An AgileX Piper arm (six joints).
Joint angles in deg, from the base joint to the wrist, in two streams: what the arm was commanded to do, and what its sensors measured. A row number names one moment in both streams.
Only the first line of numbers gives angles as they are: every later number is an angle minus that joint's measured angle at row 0.
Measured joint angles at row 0: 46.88, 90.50, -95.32, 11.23, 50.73, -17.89
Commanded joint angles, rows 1 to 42: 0.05, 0.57, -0.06, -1.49, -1.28, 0.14; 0.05, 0.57, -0.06, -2.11, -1.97, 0.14; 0.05, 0.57, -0.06, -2.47, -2.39, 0.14; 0.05, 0.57, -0.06, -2.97, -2.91, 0.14; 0.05, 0.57, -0.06, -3.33, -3.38, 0.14; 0.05, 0.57, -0.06, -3.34, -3.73, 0.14; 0.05, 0.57, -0.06, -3.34, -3.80, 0.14; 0.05, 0.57, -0.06, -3.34, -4.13, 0.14; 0.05, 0.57, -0.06, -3.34, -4.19, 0.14; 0.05, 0.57, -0.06, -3.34, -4.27, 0.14; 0.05, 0.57, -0.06, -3.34, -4.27, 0.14; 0.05, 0.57, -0.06, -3.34, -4.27, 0.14; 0.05, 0.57, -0.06, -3.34, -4.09, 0.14; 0.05, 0.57, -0.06, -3.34, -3.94, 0.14; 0.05, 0.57, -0.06, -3.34, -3.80, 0.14; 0.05, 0.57, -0.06, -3.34, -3.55, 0.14; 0.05, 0.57, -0.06, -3.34, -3.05, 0.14; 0.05, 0.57, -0.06, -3.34, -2.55, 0.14; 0.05, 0.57, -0.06, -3.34, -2.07, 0.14; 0.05, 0.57, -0.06, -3.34, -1.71, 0.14; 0.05, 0.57, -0.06, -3.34, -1.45, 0.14; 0.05, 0.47, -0.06, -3.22, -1.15, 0.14; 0.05, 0.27, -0.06, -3.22, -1.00, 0.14; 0.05, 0.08, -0.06, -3.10, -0.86, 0.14; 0.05, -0.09, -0.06, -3.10, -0.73, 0.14; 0.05, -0.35, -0.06, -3.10, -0.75, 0.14; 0.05, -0.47, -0.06, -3.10, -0.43, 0.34; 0.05, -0.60, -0.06, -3.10, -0.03, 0.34; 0.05, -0.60, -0.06, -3.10, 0.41, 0.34; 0.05, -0.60, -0.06, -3.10, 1.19, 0.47; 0.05, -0.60, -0.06, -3.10, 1.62, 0.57; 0.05, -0.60, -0.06, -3.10, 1.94, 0.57; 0.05, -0.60, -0.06, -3.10, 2.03, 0.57; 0.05, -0.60, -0.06, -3.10, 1.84, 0.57; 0.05, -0.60, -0.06, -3.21, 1.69, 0.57; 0.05, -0.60, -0.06, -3.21, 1.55, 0.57; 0.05, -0.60, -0.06, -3.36, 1.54, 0.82; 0.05, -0.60, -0.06, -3.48, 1.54, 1.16; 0.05, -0.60, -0.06, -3.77, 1.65, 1.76; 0.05, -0.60, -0.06, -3.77, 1.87, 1.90; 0.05, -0.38, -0.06, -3.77, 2.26, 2.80; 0.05, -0.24, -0.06, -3.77, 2.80, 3.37
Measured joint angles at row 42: 0.00, -0.10, 0.00, -3.14, 1.65, 1.28
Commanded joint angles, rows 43 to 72: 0.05, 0.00, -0.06, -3.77, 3.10, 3.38; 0.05, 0.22, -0.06, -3.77, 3.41, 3.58; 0.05, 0.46, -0.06, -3.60, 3.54, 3.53; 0.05, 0.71, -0.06, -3.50, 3.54, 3.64; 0.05, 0.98, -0.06, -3.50, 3.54, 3.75; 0.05, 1.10, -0.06, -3.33, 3.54, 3.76; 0.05, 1.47, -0.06, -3.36, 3.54, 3.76; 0.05, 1.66, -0.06, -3.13, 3.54, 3.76; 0.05, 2.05, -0.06, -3.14, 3.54, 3.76; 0.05, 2.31, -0.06, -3.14, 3.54, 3.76; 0.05, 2.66, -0.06, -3.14, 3.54, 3.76; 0.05, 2.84, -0.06, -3.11, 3.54, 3.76; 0.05, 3.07, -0.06, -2.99, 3.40, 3.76; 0.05, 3.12, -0.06, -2.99, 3.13, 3.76; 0.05, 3.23, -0.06, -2.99, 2.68, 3.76; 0.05, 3.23, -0.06, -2.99, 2.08, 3.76; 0.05, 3.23, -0.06, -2.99, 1.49, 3.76; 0.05, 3.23, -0.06, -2.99, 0.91, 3.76; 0.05, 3.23, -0.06, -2.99, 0.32, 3.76; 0.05, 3.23, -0.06, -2.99, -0.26, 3.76; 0.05, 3.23, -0.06, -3.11, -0.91, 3.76; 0.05, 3.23, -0.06, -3.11, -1.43, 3.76; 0.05, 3.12, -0.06, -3.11, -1.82, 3.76; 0.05, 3.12, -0.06, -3.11, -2.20, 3.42; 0.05, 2.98, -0.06, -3.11, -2.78, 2.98; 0.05, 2.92, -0.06, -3.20, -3.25, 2.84; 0.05, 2.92, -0.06, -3.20, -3.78, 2.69; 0.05, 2.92, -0.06, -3.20, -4.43, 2.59; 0.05, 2.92, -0.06, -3.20, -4.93, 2.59; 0.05, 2.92, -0.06, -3.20, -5.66, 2.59
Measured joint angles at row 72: 0.00, 3.62, 0.00, -2.98, -1.48, 3.29
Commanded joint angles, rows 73 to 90: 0.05, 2.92, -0.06, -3.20, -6.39, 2.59; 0.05, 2.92, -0.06, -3.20, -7.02, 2.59; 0.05, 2.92, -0.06, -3.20, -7.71, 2.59; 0.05, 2.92, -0.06, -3.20, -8.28, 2.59; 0.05, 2.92, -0.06, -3.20, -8.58, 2.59; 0.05, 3.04, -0.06, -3.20, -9.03, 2.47; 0.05, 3.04, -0.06, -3.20, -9.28, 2.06; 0.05, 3.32, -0.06, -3.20, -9.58, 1.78; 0.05, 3.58, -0.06, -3.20, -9.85, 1.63; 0.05, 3.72, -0.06, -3.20, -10.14, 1.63; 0.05, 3.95, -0.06, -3.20, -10.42, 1.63; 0.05, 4.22, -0.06, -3.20, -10.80, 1.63; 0.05, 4.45, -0.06, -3.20, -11.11, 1.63; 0.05, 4.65, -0.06, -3.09, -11.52, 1.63; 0.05, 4.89, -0.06, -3.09, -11.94, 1.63; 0.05, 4.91, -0.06, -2.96, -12.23, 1.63; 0.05, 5.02, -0.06, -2.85, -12.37, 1.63; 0.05, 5.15, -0.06, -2.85, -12.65, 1.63
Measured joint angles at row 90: 0.00, 5.11, 0.00, -2.98, -9.45, 2.30
